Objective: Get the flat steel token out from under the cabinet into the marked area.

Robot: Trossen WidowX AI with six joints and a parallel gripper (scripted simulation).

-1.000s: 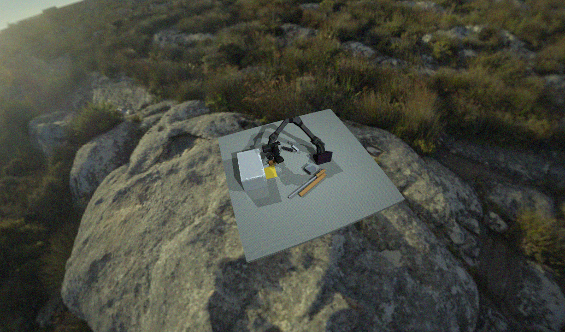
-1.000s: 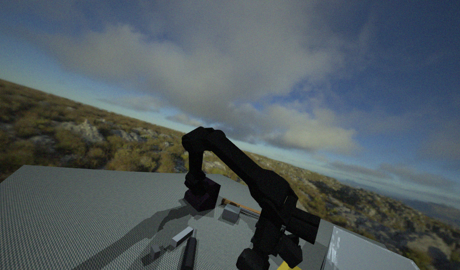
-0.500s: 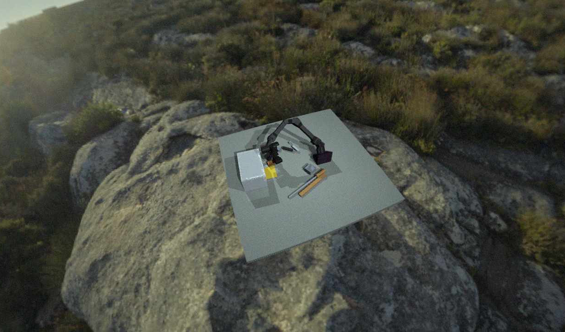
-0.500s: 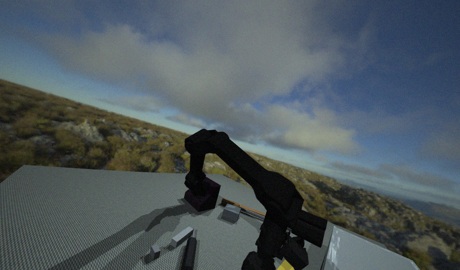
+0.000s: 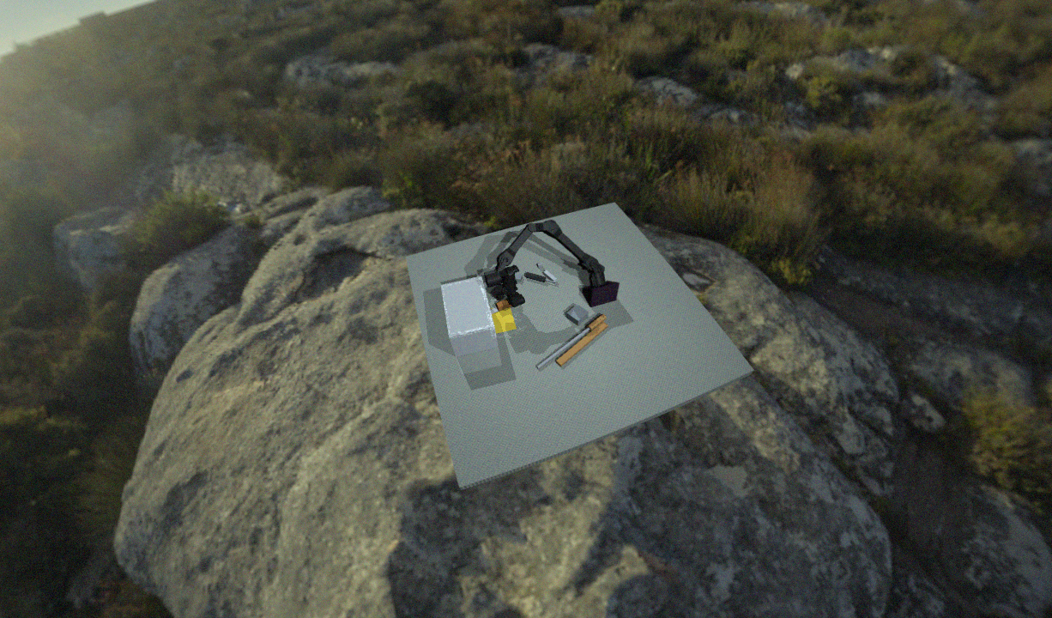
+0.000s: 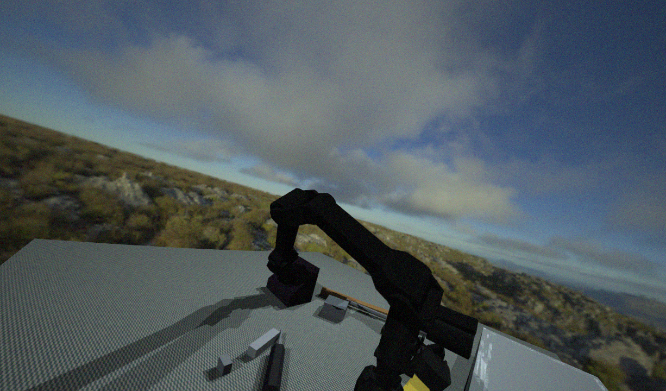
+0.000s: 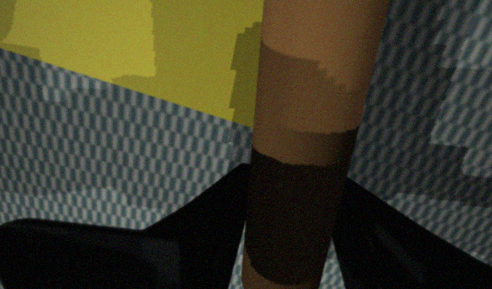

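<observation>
The grey bar is 24 cm behind my gripper tip and 7 cm to the right of it. The rest, counted from my gripper tip: grey block: 24 cm behind, 21 cm to the left, 1 cm above; small grey cube: 22 cm behind, 17 cm to the right; wooden stick: 20 cm behind, 35 cm to the left.
</observation>
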